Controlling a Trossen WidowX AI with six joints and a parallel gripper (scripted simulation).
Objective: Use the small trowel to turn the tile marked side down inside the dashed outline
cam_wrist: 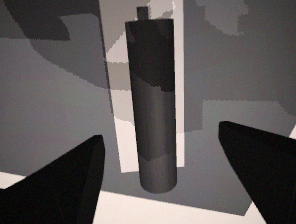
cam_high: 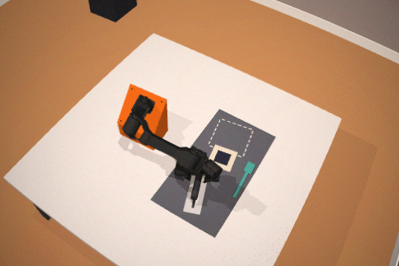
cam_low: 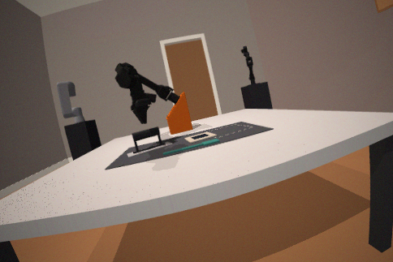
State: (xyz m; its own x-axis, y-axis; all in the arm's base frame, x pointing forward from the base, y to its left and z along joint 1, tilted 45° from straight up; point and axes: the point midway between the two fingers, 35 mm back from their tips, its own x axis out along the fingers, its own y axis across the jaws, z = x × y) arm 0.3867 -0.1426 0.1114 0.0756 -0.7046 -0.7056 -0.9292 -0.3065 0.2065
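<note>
The grey mat is 20 mm ahead of my gripper tip, 180 mm to the left of it and 140 mm below it. Round my gripper tip: cream tile (10 mm ahead, 230 mm to the left, 110 mm below); teal trowel (150 mm ahead, 200 mm to the left, 110 mm below).
</note>
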